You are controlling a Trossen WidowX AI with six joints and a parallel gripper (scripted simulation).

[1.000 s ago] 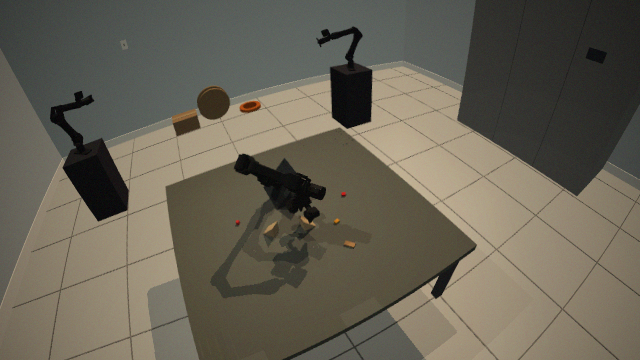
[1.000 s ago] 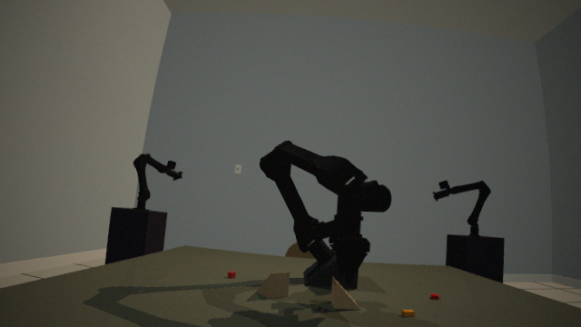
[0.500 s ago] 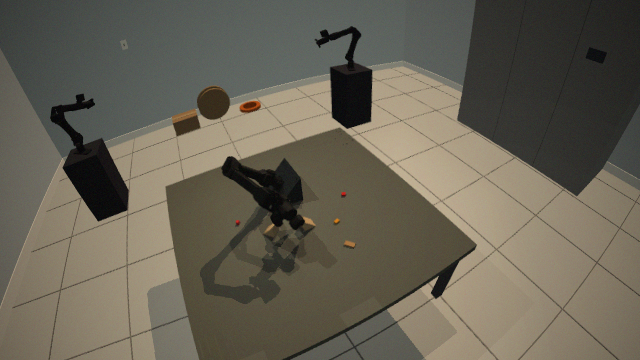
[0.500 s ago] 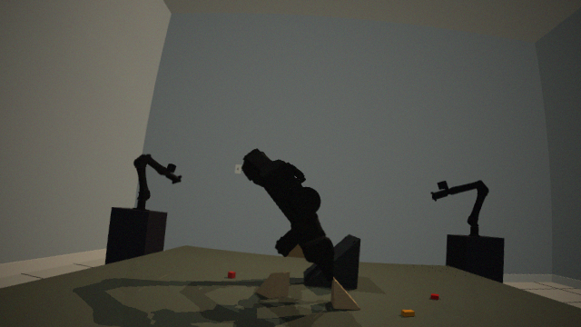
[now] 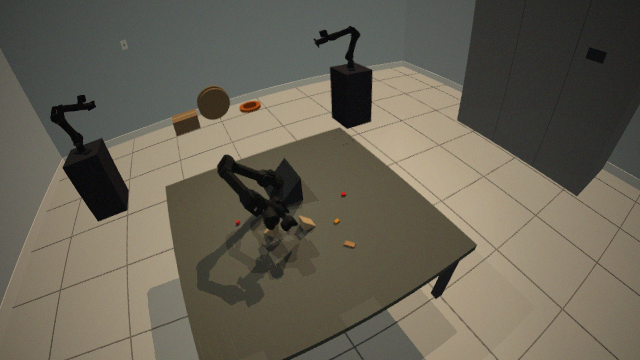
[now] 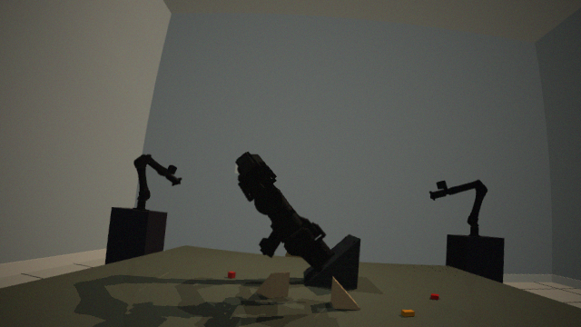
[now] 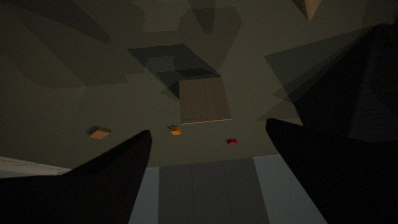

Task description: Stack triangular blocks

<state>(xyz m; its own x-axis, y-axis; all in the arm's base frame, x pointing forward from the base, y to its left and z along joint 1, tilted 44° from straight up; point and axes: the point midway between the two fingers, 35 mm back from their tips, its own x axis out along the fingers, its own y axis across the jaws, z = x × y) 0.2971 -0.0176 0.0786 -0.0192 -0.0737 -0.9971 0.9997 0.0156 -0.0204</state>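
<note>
Right now my gripper tip is 5 cm to the right of the triangular block and 7 cm above it. From my gripper tip the other things lie so: red cube (19 cm behind, 24 cm to the right, 8 cm below); orange cube (5 cm ahead, 20 cm to the left, 8 cm below); tan piece (21 cm ahead, 18 cm to the left, 8 cm below).
</note>
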